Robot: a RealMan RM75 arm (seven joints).
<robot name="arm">
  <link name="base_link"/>
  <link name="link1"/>
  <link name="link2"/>
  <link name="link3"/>
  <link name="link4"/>
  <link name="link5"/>
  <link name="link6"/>
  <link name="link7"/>
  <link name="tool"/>
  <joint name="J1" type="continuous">
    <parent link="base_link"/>
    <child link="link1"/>
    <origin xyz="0 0 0.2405"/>
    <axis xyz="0 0 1"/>
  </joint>
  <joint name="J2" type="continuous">
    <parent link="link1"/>
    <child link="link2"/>
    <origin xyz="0 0 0"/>
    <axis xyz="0 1 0"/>
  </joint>
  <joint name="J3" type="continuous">
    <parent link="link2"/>
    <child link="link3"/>
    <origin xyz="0 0 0.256"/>
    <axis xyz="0 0 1"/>
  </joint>
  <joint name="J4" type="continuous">
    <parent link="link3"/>
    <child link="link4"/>
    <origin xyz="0 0 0"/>
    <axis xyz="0 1 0"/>
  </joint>
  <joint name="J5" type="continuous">
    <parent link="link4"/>
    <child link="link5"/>
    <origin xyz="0 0 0.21"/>
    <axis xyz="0 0 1"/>
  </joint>
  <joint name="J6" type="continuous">
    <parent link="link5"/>
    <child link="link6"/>
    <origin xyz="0 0 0"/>
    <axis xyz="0 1 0"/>
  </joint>
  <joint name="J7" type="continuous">
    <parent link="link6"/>
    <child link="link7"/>
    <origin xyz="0 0 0.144"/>
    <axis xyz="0 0 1"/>
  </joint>
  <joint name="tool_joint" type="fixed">
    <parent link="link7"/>
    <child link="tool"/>
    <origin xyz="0 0 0"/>
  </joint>
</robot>
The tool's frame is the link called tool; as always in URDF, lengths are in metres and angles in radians. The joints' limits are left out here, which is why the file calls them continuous.
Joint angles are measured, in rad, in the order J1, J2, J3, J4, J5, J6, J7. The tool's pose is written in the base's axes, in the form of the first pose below.
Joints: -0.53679 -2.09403 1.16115 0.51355 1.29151 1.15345 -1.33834
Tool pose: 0.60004 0.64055 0.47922 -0.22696; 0.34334 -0.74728 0.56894 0.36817; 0.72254 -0.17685 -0.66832 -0.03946; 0 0 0 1
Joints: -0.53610 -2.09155 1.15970 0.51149 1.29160 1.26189 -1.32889
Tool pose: 0.59258 0.58244 0.55643 -0.21679; 0.32343 -0.80469 0.49786 0.35770; 0.73773 -0.11505 -0.66522 -0.03814; 0 0 0 1
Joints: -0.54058 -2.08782 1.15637 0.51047 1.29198 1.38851 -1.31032
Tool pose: 0.58580 0.49603 0.64092 -0.20426; 0.28973 -0.86674 0.40598 0.34599; 0.75689 -0.05213 -0.65146 -0.03450; 0 0 0 1
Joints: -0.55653 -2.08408 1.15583 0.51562 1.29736 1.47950 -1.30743
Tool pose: 0.58328 0.41644 0.69740 -0.19142; 0.26411 -0.90916 0.32199 0.33953; 0.76814 -0.00362 -0.64027 -0.03075; 0 0 0 1
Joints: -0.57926 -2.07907 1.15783 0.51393 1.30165 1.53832 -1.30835
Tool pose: 0.58464 0.35493 0.72954 -0.18091; 0.24826 -0.93436 0.25562 0.33685; 0.77238 0.03167 -0.63437 -0.02824; 0 0 0 1
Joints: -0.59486 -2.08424 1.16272 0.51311 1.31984 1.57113 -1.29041
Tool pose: 0.59962 0.30085 0.74158 -0.17351; 0.22810 -0.95246 0.20196 0.33298; 0.76709 0.04805 -0.63974 -0.03159; 0 0 0 1
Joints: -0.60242 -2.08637 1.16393 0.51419 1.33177 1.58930 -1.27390
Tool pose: 0.61007 0.26675 0.74609 -0.17001; 0.20921 -0.96244 0.17304 0.33083; 0.76423 0.05052 -0.64297 -0.03289; 0 0 0 1
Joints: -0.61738 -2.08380 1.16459 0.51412 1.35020 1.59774 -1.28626
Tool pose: 0.62316 0.25015 0.74101 -0.16648; 0.21384 -0.96586 0.14622 0.33135; 0.75229 0.06734 -0.65538 -0.03371; 0 0 0 1
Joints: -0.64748 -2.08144 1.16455 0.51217 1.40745 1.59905 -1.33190
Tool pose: 0.65940 0.24138 0.71199 -0.16182; 0.24763 -0.96394 0.09746 0.33247; 0.70984 0.11204 -0.69539 -0.03874; 0 0 0 1
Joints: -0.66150 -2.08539 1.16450 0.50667 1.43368 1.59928 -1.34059
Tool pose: 0.67517 0.23356 0.69971 -0.15934; 0.25647 -0.96370 0.07421 0.33181; 0.69164 0.12935 -0.71057 -0.04313; 0 0 0 1
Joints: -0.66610 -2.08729 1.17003 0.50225 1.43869 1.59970 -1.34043
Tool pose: 0.68041 0.22899 0.69613 -0.15841; 0.25945 -0.96367 0.06341 0.33081; 0.68537 0.13747 -0.71511 -0.04550; 0 0 0 1
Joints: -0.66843 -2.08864 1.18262 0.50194 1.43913 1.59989 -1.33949
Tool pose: 0.68693 0.22096 0.69231 -0.15731; 0.25946 -0.96444 0.05037 0.32937; 0.67883 0.14503 -0.71984 -0.04778; 0 0 0 1
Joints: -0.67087 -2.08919 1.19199 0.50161 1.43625 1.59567 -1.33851
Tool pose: 0.69079 0.21763 0.68953 -0.15633; 0.25834 -0.96497 0.04575 0.32924; 0.67533 0.14653 -0.72281 -0.04923; 0 0 0 1
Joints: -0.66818 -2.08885 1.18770 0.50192 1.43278 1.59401 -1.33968
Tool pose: 0.68591 0.22415 0.69230 -0.15706; 0.26013 -0.96404 0.05440 0.32987; 0.67960 0.14278 -0.71956 -0.04824; 0 0 0 1
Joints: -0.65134 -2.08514 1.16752 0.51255 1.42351 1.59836 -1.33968
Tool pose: 0.66904 0.23910 0.70372 -0.16101; 0.25611 -0.96302 0.08370 0.33116; 0.69770 0.12423 -0.70553 -0.04189; 0 0 0 1
